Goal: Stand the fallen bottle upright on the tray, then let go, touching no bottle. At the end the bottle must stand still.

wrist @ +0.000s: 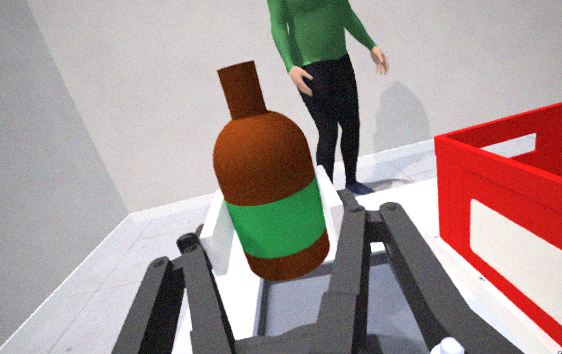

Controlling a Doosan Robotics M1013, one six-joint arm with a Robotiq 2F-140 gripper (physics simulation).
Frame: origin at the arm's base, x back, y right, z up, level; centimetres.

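Seen in the pictures: gripper, fingertip midpoint: (pixel 273 193).
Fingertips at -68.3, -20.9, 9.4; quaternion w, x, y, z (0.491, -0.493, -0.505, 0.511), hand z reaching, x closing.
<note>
A point is followed by its place in that frame, as x, y, z.
A brown bottle (pixel 270 165) {-63.8, -20.0, 13.4} with a green label band is held between the white finger pads of my gripper (pixel 273 193) {-68.3, -20.9, 9.4}, which is shut on it around the label. Its neck points up and leans a little to the left in the wrist view, with the base toward the camera. The grey-blue tray (pixel 295 302) {-75.3, -23.0, -10.1} shows below and behind the bottle's base, partly hidden by the dark finger links. The gap between base and tray cannot be judged from this view.
A red crate (pixel 452 200) {-76.3, -1.0, -0.7} with a pale side panel stands at the right on the white table (pixel 240 295) {-79.3, -31.5, -10.7}. A small pale rounded thing (pixel 448 346) shows at the bottom right edge. A person (pixel 327 95) in a green top and dark trousers stands beyond the table, before a grey wall.
</note>
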